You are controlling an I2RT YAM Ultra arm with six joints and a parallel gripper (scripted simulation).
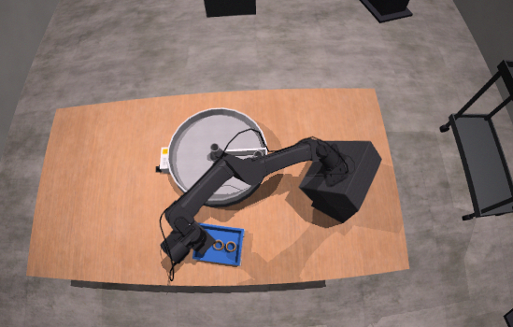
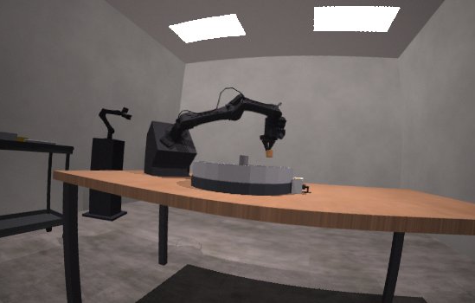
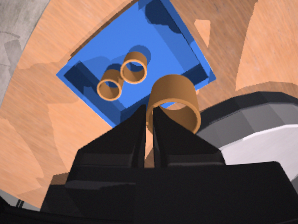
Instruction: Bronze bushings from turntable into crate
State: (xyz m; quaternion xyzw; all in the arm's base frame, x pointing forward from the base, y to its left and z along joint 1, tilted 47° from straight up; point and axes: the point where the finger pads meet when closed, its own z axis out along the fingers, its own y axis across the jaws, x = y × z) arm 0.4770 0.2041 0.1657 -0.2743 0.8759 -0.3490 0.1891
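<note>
My gripper is now 3 cm past the blue crate, 1 cm to the right of it and 16 cm above it. From my hand the other things lie so: round grey turntable (16 cm behind, 34 cm to the right, 13 cm below).
</note>
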